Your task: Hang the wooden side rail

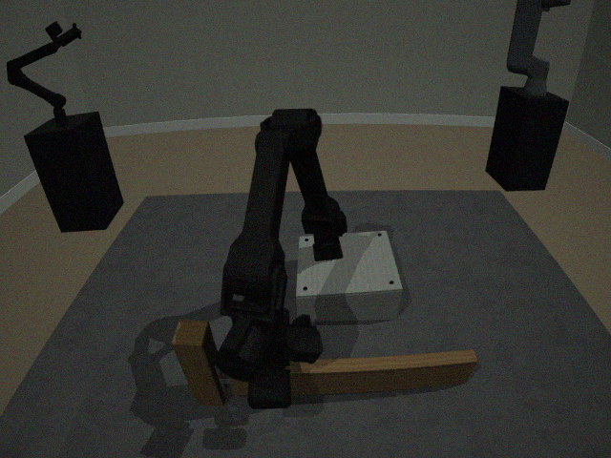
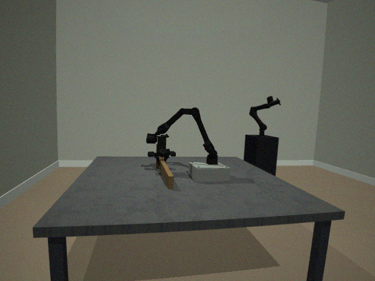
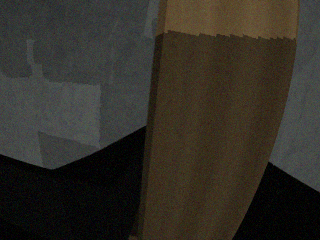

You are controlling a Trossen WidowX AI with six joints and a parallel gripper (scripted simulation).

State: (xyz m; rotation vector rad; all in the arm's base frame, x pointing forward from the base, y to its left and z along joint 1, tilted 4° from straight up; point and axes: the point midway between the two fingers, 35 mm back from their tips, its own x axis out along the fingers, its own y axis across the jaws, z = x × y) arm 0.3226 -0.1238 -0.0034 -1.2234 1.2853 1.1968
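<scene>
The wooden headboard post is 12 cm to the right of my gripper tip and 4 cm above it.
</scene>
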